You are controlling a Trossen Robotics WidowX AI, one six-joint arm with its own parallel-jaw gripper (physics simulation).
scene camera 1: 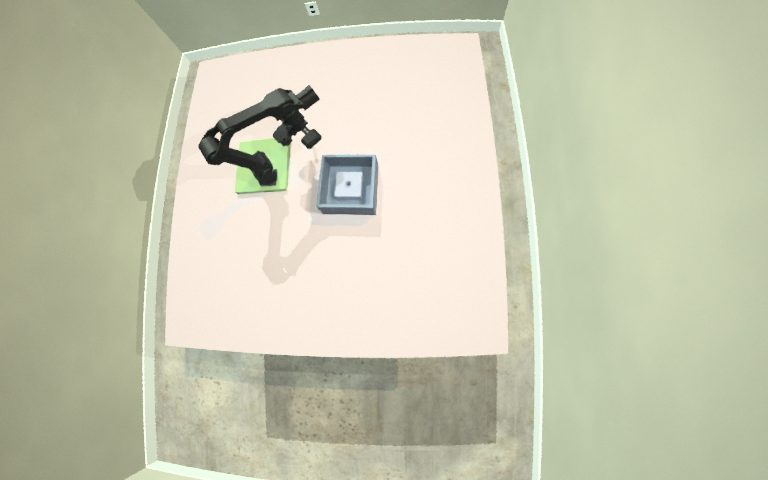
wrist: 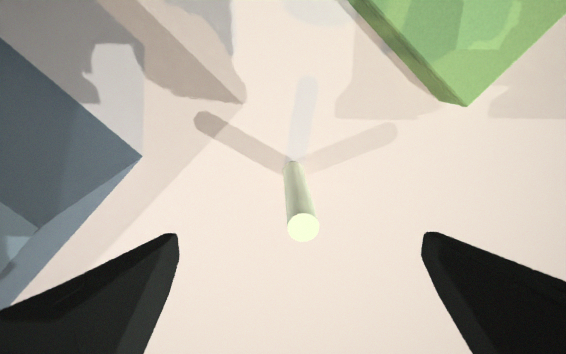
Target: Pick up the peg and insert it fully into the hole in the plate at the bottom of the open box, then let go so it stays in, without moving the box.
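Pixels of known places: gripper, fingertip midpoint: (scene camera 1: 305, 136) (wrist: 301, 244); arm's base at its link origin: (scene camera 1: 268, 177).
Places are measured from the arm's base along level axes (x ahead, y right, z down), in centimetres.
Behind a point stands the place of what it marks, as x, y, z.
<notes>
The pale yellow-green peg (wrist: 300, 200) {15.8, -12.5, -4.2} stands upright on the table in the wrist view, its round top towards the camera. I cannot make it out clearly in the scene view. My gripper (scene camera 1: 297, 137) {16.1, -12.4, -7.9} (wrist: 301, 244) {16.1, -12.4, -7.9} is wide open and empty, raised above the table. In the wrist view the peg's top shows between the fingers from left to right, slightly above the line of the fingertips. The open blue-grey box (scene camera 1: 348, 210) {32.2, 14.2, -3.4} (wrist: 65, 150) {22.4, -2.7, -2.4} stands beside the peg. The white plate (scene camera 1: 355, 191) {34.3, 7.4, -3.4} lies at its bottom, with a dark hole (scene camera 1: 348, 183) {31.3, 3.8, -1.5} in its middle.
A green board (scene camera 1: 279, 155) {3.5, -8.8, -0.3} (wrist: 472, 55) {4.7, -14.6, -0.5} lies under the arm's base, left of the box in the scene view and at the upper right in the wrist view. Box and board stand on the pale pink table top (scene camera 1: 339, 294) {29.0, 42.3, 2.4}. Shadows fan out from the peg's foot.
</notes>
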